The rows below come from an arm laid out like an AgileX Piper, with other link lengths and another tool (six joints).
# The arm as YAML. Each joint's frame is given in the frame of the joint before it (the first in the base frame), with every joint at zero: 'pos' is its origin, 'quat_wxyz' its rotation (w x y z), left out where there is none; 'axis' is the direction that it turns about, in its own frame. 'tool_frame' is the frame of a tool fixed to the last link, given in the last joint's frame.
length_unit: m
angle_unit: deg
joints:
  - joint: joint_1
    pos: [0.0, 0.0, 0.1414]
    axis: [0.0, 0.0, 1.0]
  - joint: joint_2
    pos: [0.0, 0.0, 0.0]
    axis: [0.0, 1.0, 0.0]
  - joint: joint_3
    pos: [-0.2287, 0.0, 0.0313]
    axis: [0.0, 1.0, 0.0]
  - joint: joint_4
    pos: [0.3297, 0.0, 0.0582]
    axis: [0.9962, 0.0, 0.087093]
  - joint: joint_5
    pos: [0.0, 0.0, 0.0]
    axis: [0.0, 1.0, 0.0]
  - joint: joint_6
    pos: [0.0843, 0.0, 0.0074]
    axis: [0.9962, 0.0, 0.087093]
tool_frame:
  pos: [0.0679, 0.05, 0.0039]
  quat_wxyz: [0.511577, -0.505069, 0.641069, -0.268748]
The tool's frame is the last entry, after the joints.
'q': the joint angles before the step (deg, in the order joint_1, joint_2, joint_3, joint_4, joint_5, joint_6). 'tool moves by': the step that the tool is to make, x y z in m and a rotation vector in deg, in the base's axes. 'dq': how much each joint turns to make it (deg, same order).
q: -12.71 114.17 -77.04 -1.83 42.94 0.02
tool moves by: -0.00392 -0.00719 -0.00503 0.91 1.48 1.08
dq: -1.35 1.20 -0.82 1.65 1.24 -3.43
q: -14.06 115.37 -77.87 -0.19 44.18 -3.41
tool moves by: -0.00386 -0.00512 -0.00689 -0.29 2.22 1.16
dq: -0.58 1.49 -1.12 -0.61 1.71 -1.45
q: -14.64 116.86 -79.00 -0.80 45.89 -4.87
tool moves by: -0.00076 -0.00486 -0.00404 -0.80 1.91 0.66
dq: -0.24 1.48 -1.68 -1.43 1.84 -0.17
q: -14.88 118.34 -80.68 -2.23 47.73 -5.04
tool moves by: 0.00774 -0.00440 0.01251 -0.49 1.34 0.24
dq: -0.02 1.21 -4.33 -0.84 4.30 0.00
